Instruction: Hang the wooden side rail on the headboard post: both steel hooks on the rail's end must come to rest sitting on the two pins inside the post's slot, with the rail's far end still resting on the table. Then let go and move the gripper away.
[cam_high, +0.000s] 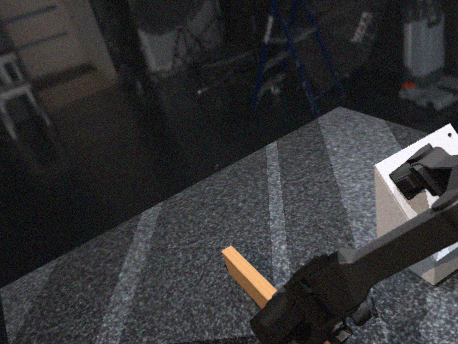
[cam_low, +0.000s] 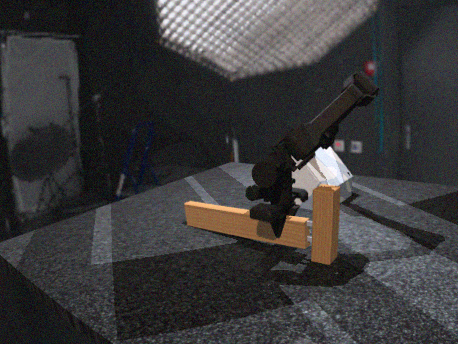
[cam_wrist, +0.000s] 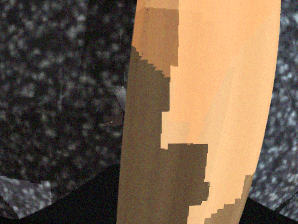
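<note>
Now: gripper tip 12 cm to the right of the wooden headboard post and 4 cm below it.
</note>
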